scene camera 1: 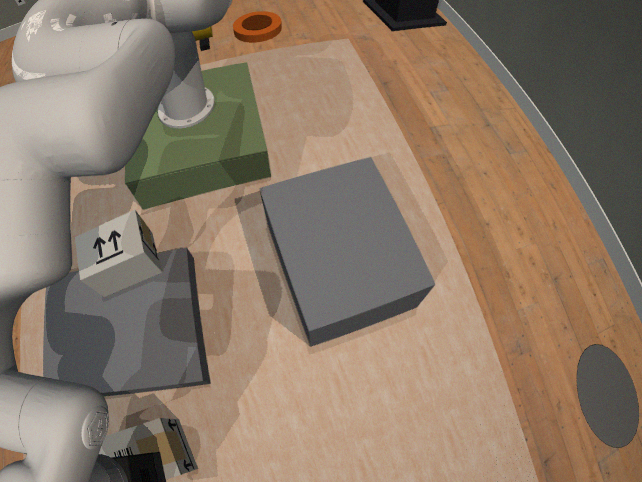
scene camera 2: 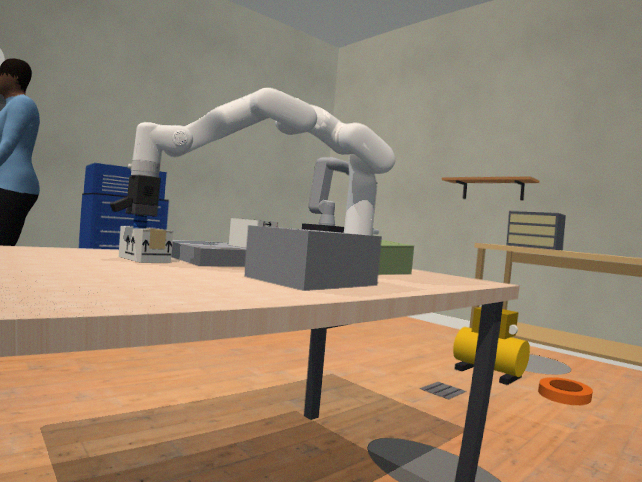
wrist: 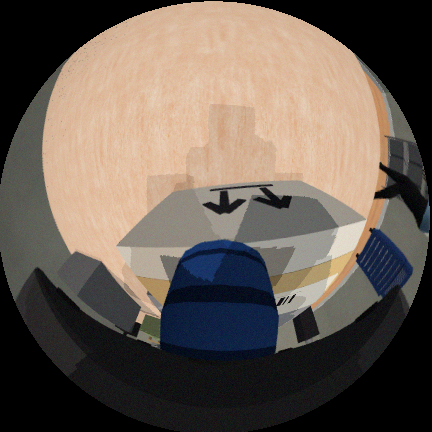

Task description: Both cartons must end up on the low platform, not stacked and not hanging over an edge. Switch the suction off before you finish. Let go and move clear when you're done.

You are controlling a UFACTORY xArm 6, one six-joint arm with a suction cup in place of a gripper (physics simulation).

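Where they show: end effector, tool point: (scene camera 2: 139, 232) (wrist: 222, 253); arm's base, origin of the base link: (scene camera 1: 186, 107).
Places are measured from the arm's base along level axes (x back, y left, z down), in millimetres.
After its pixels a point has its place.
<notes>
One carton (scene camera 1: 116, 249) {x -309, y -171, z -34 mm} (scene camera 2: 243, 231) {x -336, y -183, z 4 mm} stands upright on the low grey platform (scene camera 1: 129, 357) {x -464, y -220, z 52 mm} (scene camera 2: 220, 257) {x -479, y -92, z 75 mm}, at its back edge; its far bottom edge is hidden, so I cannot tell whether it overhangs there. My suction cup (scene camera 2: 140, 222) (wrist: 220, 300) is shut on the top of the other carton (scene camera 1: 168, 441) {x -620, y -176, z 16 mm} (scene camera 2: 154, 250) {x -636, y -175, z 68 mm} (wrist: 165, 220) {x -675, y -194, z 34 mm}, which has a tan tape stripe and arrows. This carton is upright, beyond the platform's front side and apart from it in scene camera 1. Its underside is at or just above the table; I cannot tell if it touches.
A taller grey block (scene camera 1: 347, 249) {x -436, y 181, z -19 mm} (scene camera 2: 311, 259) {x -522, y 284, z 37 mm} (wrist: 107, 300) {x -441, y 86, z 32 mm} stands beside the low platform on the table (scene camera 1: 388, 404) {x -676, y 167, z 100 mm} (scene camera 2: 155, 295) {x -840, y 247, z 101 mm} (wrist: 215, 65) {x -812, y -229, z 101 mm}. The arm's green base (scene camera 1: 222, 134) {x -110, y 59, z 7 mm} (scene camera 2: 396, 258) {x 14, y 152, z 49 mm} is behind them. The arm covers part of the left side in scene camera 1.
</notes>
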